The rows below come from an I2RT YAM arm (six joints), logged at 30 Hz.
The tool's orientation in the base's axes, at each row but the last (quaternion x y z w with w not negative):
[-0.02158 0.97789 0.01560 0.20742]
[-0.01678 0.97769 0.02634 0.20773]
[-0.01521 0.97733 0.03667 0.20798]
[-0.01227 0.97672 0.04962 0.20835]
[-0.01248 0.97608 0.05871 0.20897]
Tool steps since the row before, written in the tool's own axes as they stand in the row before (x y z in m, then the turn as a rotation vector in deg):
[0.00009 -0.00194 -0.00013 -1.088 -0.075 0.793]
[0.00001 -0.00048 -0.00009 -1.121 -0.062 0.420]
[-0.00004 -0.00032 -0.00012 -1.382 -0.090 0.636]
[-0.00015 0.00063 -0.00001 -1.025 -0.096 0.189]
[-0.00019 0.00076 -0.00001 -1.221 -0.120 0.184]
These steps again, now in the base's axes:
[-0.00004 -0.00195 0.00004 1.318 -0.005 -0.284]
[-0.00002 -0.00048 0.00006 1.197 -0.013 0.070]
[0.00000 -0.00033 0.00010 1.524 -0.020 -0.022]
[0.00010 0.00063 0.00013 1.017 -0.073 0.238]
[0.00013 0.00075 0.00017 1.195 -0.097 0.320]

